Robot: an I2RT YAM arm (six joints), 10 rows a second.
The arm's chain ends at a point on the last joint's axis. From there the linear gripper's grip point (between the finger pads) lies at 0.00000 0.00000 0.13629 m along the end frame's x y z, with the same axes.
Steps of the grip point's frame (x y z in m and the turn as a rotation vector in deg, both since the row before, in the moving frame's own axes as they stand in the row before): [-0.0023, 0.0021, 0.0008, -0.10, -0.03, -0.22]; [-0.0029, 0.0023, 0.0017, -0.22, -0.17, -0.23]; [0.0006, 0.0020, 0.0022, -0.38, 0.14, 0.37]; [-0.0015, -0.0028, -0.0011, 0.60, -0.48, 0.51]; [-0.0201, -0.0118, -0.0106, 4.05, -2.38, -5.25]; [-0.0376, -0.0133, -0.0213, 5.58, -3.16, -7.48]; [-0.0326, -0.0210, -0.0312, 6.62, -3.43, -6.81]
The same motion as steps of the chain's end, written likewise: [-0.0022, 0.0019, 0.0008, -0.10, -0.03, -0.22]; [-0.0025, 0.0018, 0.0017, -0.22, -0.17, -0.23]; [0.0003, 0.0011, 0.0022, -0.38, 0.14, 0.37]; [-0.0004, -0.0014, -0.0011, 0.60, -0.48, 0.51]; [-0.0140, -0.0024, -0.0101, 4.05, -2.38, -5.25]; [-0.0293, -0.0006, -0.0204, 5.58, -3.16, -7.48]; [-0.0235, -0.0058, -0.0300, 6.62, -3.43, -6.81]
